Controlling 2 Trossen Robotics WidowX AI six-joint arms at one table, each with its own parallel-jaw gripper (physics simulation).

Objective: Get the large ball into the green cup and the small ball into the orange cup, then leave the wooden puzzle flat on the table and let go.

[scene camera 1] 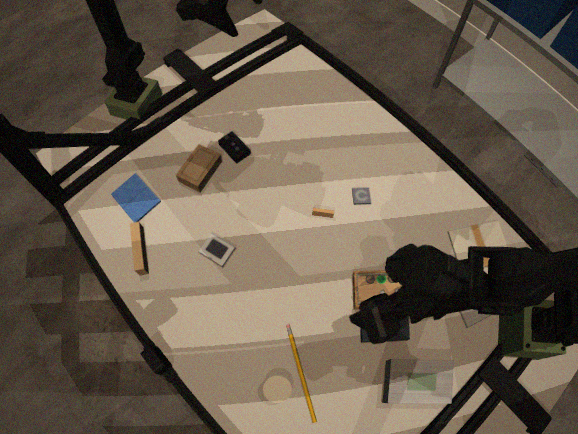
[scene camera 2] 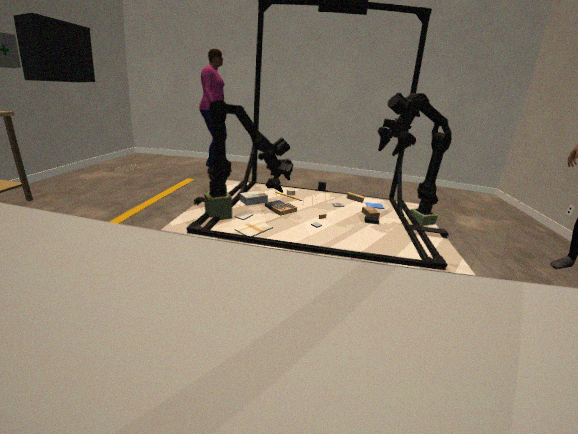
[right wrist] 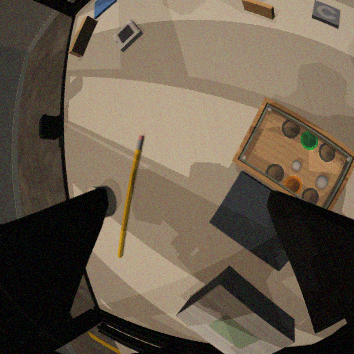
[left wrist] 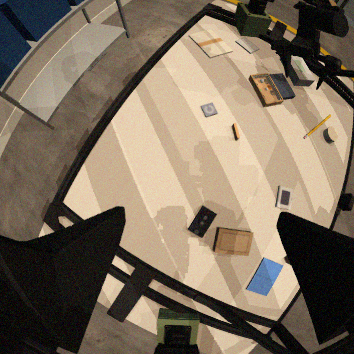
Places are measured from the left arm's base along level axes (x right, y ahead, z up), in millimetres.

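Pixels of known places: left gripper, fingertip midpoint: (scene camera 1: 248, 18) (scene camera 2: 385, 153) (left wrist: 205, 218); right gripper, fingertip midpoint: (scene camera 2: 285, 186) (right wrist: 190, 198) (left wrist: 301, 82); left arm's base, link origin: (scene camera 1: 130, 91) (scene camera 2: 424, 211) (left wrist: 176, 334); right arm's base, link origin: (scene camera 1: 545, 325) (scene camera 2: 217, 194) (left wrist: 254, 9).
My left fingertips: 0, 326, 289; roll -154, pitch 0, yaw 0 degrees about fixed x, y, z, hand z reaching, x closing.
Observation:
Ahead of a thing's pixels: the offset from my left fingertips to its top centre, as dx, dy, dz. "*": to the spot under its first point.
The wooden puzzle @(+234, +346, -318) (scene camera 1: 358, 295) (scene camera 2: 284, 210) (left wrist: 262, 89) (right wrist: 259, 137) lies flat on the table under a clear cover. In the right wrist view the green cup @(* +215, +342, -321) (right wrist: 309, 140) is in the upper row and the orange cup @(* +252, +362, -321) (right wrist: 293, 184) in the lower row. The small ball @(+238, +351, -328) (right wrist: 296, 165) lies on the board between the rows. The large ball @(+227, +379, -325) (right wrist: 322, 182) lies farther right, outside both coloured cups. My right gripper (right wrist: 190, 198) (scene camera 2: 275, 184) is open and empty above the table by the puzzle. My left gripper (left wrist: 205, 218) (scene camera 2: 389, 149) is open and empty, high above its side.
A dark blue slab @(+297, +374, -323) (right wrist: 245, 215) lies against the puzzle. Nearby are a clear-topped box @(+383, +467, -300) (scene camera 1: 420, 382) (right wrist: 260, 302), a pencil @(+431, +260, -333) (scene camera 1: 301, 375) (right wrist: 130, 195) and a pale round block @(+473, +230, -314) (scene camera 1: 277, 388). A brown box @(+119, -80, -312) (scene camera 1: 199, 167), a black block @(+43, -34, -324) (scene camera 1: 234, 147) and a blue square @(* +226, -183, -335) (scene camera 1: 136, 197) lie farther off.

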